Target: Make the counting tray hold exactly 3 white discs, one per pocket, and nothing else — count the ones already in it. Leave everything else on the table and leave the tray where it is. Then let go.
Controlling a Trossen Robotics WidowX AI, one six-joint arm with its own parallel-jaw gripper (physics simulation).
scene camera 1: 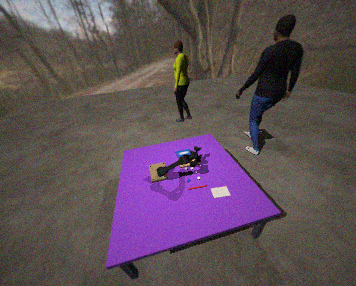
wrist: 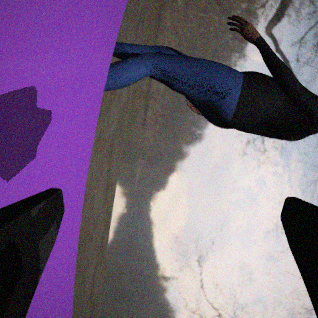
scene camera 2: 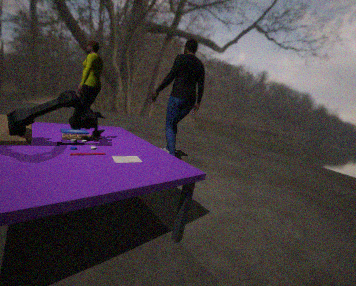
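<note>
My gripper (scene camera 1: 199, 152) (scene camera 2: 101, 124) (wrist: 176, 205) is open and empty, raised above the far part of the table and turned sideways. A low tan, tray-like object (scene camera 1: 184, 166) (scene camera 2: 75, 136) lies beneath the arm, partly hidden by it; its pockets and any discs in them are too small to make out. A white disc-like piece (scene camera 1: 198, 178) (scene camera 2: 93, 148) lies on the table in front of it. More small pale pieces (scene camera 1: 191, 168) lie close to the tan object. The wrist view shows neither tray nor discs.
A blue object with a pale centre (scene camera 1: 183, 153) is behind the tan one. A small blue piece (scene camera 1: 188, 180) (scene camera 2: 74, 148), a red stick (scene camera 1: 197, 187) (scene camera 2: 88, 154) and a white sheet (scene camera 1: 220, 192) (scene camera 2: 127, 159) lie nearer the front. Two people stand beyond the purple table (scene camera 1: 165, 220) (scene camera 2: 150, 175).
</note>
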